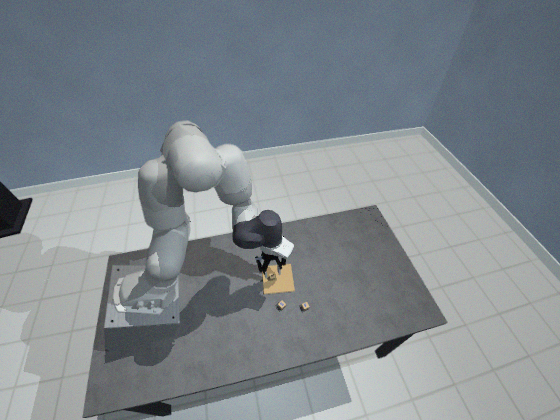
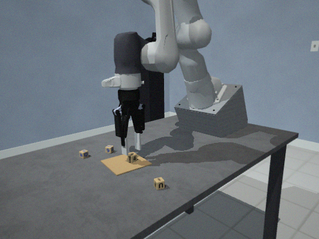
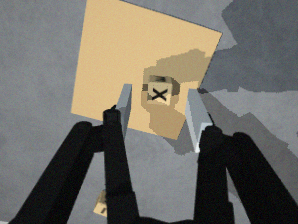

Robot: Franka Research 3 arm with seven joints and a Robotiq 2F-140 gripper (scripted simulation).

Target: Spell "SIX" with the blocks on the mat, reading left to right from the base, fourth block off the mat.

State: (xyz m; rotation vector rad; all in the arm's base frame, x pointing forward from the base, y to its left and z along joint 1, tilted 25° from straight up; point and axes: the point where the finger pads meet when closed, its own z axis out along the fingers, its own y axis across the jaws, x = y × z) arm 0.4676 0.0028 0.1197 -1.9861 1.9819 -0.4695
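Now: hand 70 mm above the tan mat, 20 mm short of it and 10 mm to the left of it.
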